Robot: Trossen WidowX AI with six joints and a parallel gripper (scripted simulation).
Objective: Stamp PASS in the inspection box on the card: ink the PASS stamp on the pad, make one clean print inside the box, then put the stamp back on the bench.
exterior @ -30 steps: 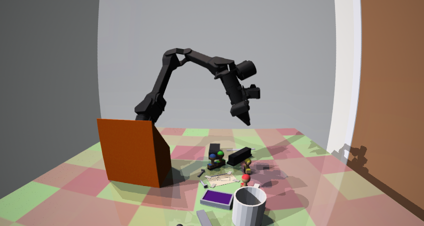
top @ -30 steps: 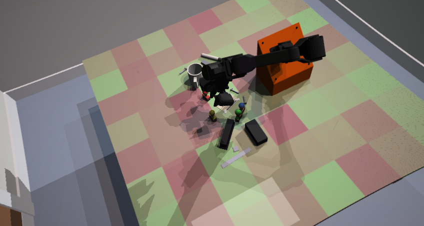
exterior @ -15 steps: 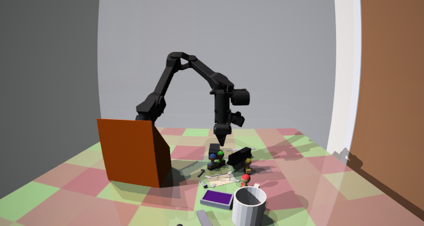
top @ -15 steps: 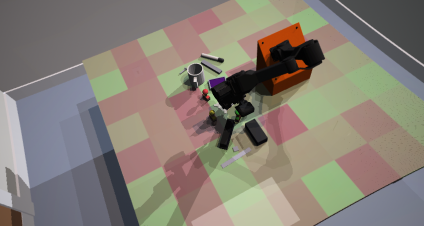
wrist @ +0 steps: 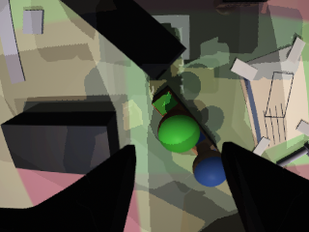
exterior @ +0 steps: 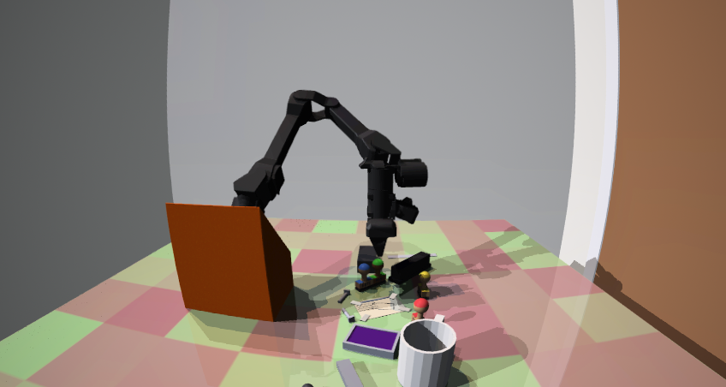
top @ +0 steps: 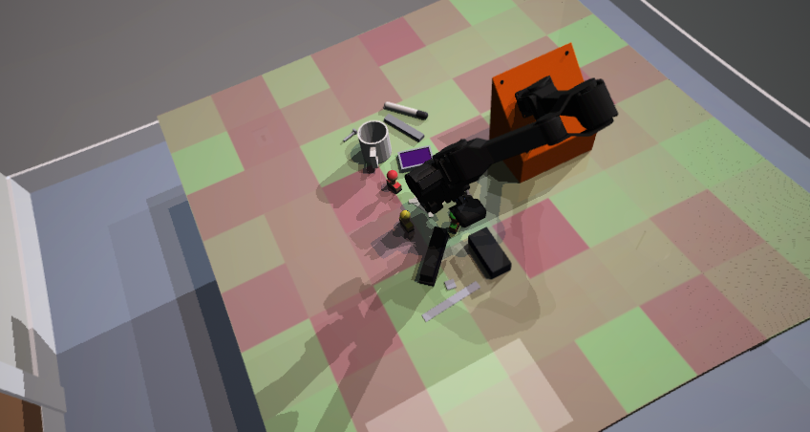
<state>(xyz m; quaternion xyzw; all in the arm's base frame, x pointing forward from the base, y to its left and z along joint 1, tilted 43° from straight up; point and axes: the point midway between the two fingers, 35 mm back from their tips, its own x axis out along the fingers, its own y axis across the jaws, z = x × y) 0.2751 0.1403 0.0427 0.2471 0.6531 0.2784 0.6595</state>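
Right now the green-knobbed stamp is 60 mm below my gripper tip. Round my gripper tip: blue stamp: 60 mm below, 40 mm behind, 30 mm to the right; then yellow-knobbed stamp: 100 mm ahead, 60 mm to the right, 60 mm below; then card: 110 mm to the right, 90 mm below.
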